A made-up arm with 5 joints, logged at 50 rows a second.
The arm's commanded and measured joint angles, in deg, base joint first. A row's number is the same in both.
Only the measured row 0 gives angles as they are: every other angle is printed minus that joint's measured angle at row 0.
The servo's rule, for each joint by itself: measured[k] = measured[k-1] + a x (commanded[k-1-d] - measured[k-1]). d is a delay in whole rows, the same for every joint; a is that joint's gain. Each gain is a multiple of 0.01, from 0.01 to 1. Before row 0 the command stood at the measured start. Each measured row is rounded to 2 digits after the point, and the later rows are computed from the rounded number. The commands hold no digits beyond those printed.
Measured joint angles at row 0: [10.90, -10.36, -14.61, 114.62, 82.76]
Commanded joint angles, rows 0 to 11: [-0.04, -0.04, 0.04, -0.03, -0.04]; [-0.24, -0.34, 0.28, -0.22, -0.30]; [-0.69, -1.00, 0.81, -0.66, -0.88]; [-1.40, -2.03, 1.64, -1.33, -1.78]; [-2.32, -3.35, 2.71, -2.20, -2.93]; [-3.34, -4.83, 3.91, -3.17, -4.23]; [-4.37, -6.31, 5.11, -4.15, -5.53]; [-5.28, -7.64, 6.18, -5.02, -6.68]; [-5.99, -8.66, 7.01, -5.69, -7.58]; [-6.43, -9.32, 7.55, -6.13, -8.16]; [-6.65, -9.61, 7.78, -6.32, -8.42]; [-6.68, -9.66, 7.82, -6.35, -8.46]
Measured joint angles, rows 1 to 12: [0.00, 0.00, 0.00, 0.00, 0.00]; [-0.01, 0.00, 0.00, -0.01, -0.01]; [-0.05, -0.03, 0.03, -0.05, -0.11]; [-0.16, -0.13, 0.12, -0.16, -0.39]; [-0.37, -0.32, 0.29, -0.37, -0.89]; [-0.70, -0.62, 0.56, -0.70, -1.62]; [-1.15, -1.04, 0.93, -1.14, -2.56]; [-1.70, -1.57, 1.39, -1.68, -3.63]; [-2.31, -2.18, 1.92, -2.28, -4.73]; [-2.94, -2.83, 2.48, -2.89, -5.76]; [-3.53, -3.48, 3.04, -3.47, -6.62]; [-4.06, -4.09, 3.56, -3.98, -7.27]
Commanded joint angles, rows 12 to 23: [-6.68, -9.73, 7.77, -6.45, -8.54]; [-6.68, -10.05, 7.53, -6.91, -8.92]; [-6.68, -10.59, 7.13, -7.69, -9.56]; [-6.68, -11.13, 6.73, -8.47, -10.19]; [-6.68, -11.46, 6.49, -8.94, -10.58]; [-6.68, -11.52, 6.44, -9.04, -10.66]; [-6.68, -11.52, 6.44, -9.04, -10.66]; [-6.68, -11.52, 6.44, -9.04, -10.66]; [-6.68, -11.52, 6.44, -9.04, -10.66]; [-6.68, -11.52, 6.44, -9.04, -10.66]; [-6.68, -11.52, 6.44, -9.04, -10.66]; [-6.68, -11.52, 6.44, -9.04, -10.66]
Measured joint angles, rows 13 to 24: [-4.51, -4.65, 4.03, -4.41, -7.70]; [-4.88, -5.16, 4.44, -4.78, -8.00]; [-5.19, -5.65, 4.78, -5.16, -8.33]; [-5.44, -6.14, 5.04, -5.62, -8.77]; [-5.65, -6.64, 5.23, -6.13, -9.28]; [-5.83, -7.12, 5.37, -6.64, -9.75]; [-5.97, -7.56, 5.49, -7.07, -10.08]; [-6.09, -7.96, 5.59, -7.42, -10.29]; [-6.19, -8.32, 5.68, -7.71, -10.42]; [-6.27, -8.64, 5.76, -7.95, -10.51]; [-6.34, -8.93, 5.83, -8.15, -10.56]; [-6.40, -9.19, 5.90, -8.31, -10.60]
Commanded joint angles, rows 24 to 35: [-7.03, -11.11, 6.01, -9.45, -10.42]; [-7.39, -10.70, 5.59, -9.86, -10.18]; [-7.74, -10.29, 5.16, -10.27, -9.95]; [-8.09, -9.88, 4.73, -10.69, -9.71]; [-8.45, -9.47, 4.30, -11.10, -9.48]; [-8.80, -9.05, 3.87, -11.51, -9.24]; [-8.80, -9.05, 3.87, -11.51, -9.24]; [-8.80, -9.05, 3.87, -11.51, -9.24]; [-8.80, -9.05, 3.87, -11.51, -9.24]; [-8.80, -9.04, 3.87, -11.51, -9.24]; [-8.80, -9.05, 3.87, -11.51, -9.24]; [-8.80, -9.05, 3.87, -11.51, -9.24]
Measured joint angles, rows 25 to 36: [-6.45, -9.42, 5.96, -8.44, -10.62]; [-6.55, -9.59, 5.97, -8.62, -10.55]; [-6.69, -9.70, 5.93, -8.84, -10.42]; [-6.87, -9.76, 5.85, -9.10, -10.25]; [-7.08, -9.77, 5.73, -9.39, -10.06]; [-7.31, -9.74, 5.57, -9.70, -9.85]; [-7.56, -9.67, 5.38, -10.03, -9.63]; [-7.77, -9.61, 5.21, -10.30, -9.49]; [-7.95, -9.55, 5.06, -10.52, -9.40]; [-8.09, -9.50, 4.93, -10.70, -9.34]; [-8.21, -9.45, 4.81, -10.85, -9.30]; [-8.31, -9.41, 4.71, -10.97, -9.28]
